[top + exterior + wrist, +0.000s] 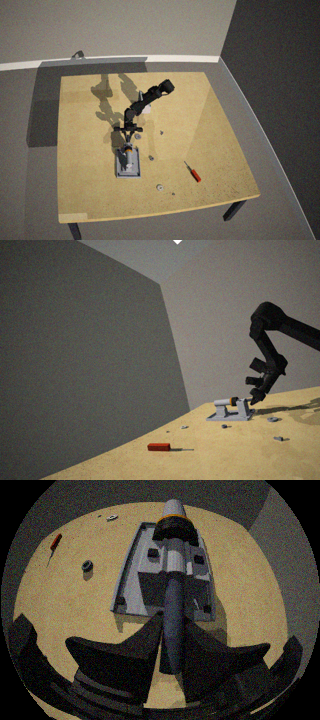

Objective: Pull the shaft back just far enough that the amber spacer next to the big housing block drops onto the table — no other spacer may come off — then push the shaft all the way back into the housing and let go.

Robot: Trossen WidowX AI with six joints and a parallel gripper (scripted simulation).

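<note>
Now: gripper tip 3 cm short of the shaft and 2 cm below it. Also, from my gripper tip: amber spacer 9 cm ahead, 1 cm to the right, 2 cm above; then black spacer 7 cm ahead, 1 cm to the right, 2 cm above; then grey washer 8 cm behind, 9 cm to the left, 5 cm below.
</note>
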